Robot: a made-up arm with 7 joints.
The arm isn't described. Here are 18 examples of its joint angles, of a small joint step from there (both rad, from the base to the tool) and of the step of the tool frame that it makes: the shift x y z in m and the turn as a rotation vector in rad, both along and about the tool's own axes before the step.
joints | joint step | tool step
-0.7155 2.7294 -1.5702 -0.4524 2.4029 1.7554 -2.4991 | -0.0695 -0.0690 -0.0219 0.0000 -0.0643 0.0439 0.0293 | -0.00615 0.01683 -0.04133 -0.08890 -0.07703 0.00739
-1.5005 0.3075 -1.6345 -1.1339 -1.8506 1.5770 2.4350 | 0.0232 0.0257 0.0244 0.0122 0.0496 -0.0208 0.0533 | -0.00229 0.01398 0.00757 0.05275 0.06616 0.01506
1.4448 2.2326 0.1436 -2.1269 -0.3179 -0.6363 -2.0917 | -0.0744 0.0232 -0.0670 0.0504 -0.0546 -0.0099 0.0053 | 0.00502 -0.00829 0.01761 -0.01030 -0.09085 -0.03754
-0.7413 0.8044 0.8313 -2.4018 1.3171 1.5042 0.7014 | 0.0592 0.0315 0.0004 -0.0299 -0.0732 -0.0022 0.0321 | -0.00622 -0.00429 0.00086 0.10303 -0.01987 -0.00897
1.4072 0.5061 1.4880 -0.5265 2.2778 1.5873 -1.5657 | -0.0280 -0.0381 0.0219 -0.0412 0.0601 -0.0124 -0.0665 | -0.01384 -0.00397 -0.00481 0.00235 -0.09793 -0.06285
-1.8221 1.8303 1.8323 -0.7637 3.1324 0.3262 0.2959 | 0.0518 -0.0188 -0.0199 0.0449 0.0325 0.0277 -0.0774 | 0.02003 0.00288 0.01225 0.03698 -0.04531 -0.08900
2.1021 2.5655 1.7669 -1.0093 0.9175 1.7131 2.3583 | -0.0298 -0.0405 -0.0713 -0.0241 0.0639 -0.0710 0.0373 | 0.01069 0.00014 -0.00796 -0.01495 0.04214 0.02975
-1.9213 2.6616 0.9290 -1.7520 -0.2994 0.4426 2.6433 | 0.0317 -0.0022 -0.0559 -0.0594 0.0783 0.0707 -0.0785 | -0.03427 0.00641 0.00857 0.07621 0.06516 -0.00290
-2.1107 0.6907 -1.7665 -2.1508 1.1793 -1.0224 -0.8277 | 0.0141 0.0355 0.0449 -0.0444 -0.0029 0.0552 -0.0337 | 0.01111 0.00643 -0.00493 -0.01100 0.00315 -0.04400
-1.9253 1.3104 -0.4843 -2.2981 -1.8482 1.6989 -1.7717 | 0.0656 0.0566 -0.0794 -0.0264 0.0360 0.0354 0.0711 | -0.00589 -0.02162 0.02679 0.10475 -0.08625 0.05466
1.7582 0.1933 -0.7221 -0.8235 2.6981 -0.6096 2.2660 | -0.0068 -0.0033 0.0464 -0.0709 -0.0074 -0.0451 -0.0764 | -0.00596 0.02463 0.00697 0.03283 0.02614 -0.02068
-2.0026 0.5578 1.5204 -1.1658 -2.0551 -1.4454 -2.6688 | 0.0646 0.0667 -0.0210 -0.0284 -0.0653 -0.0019 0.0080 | 0.00749 -0.03074 0.02854 0.09845 -0.09128 -0.09223
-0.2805 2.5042 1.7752 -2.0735 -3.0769 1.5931 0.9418 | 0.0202 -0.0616 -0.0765 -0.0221 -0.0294 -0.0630 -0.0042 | 0.01050 0.03082 0.00491 -0.09627 -0.05033 0.07528
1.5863 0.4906 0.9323 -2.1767 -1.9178 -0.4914 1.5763 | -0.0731 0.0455 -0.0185 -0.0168 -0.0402 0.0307 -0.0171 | 0.01866 0.01083 -0.01913 0.07676 -0.07066 -0.06694
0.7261 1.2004 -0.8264 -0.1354 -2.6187 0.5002 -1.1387 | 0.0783 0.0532 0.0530 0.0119 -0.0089 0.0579 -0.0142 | 0.03339 0.01857 0.02271 0.00268 -0.03223 -0.04956
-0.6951 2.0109 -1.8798 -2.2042 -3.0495 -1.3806 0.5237 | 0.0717 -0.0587 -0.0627 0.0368 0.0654 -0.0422 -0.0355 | 0.00834 0.03554 -0.00664 0.10514 -0.10452 -0.13749
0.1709 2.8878 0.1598 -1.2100 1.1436 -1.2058 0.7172 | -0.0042 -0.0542 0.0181 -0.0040 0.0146 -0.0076 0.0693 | -0.00411 -0.00091 0.01606 0.04754 -0.05101 0.08698
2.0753 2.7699 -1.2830 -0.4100 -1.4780 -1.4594 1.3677 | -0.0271 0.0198 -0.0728 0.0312 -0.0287 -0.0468 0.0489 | -0.02186 -0.01052 -0.01091 -0.09009 0.06369 0.10021
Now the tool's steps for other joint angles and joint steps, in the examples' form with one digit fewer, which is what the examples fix.
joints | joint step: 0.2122 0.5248 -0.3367 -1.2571 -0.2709 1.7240 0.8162 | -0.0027 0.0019 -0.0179 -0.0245 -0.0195 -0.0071 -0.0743
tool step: -0.0014 -0.0012 0.0085 -0.0059 -0.0460 -0.0781
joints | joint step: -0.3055 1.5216 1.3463 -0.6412 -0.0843 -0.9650 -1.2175 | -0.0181 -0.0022 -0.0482 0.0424 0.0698 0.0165 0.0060
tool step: 0.0077 -0.0081 0.0105 -0.0459 0.0431 0.0555
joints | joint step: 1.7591 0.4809 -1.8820 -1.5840 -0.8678 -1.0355 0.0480 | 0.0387 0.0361 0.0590 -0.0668 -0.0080 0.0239 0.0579
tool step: 0.0079 0.0102 -0.0016 0.0693 0.0335 0.0184
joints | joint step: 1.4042 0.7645 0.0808 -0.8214 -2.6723 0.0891 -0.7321 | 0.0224 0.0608 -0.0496 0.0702 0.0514 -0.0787 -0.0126
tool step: 0.0308 -0.0127 0.0084 0.0735 -0.1418 -0.0490
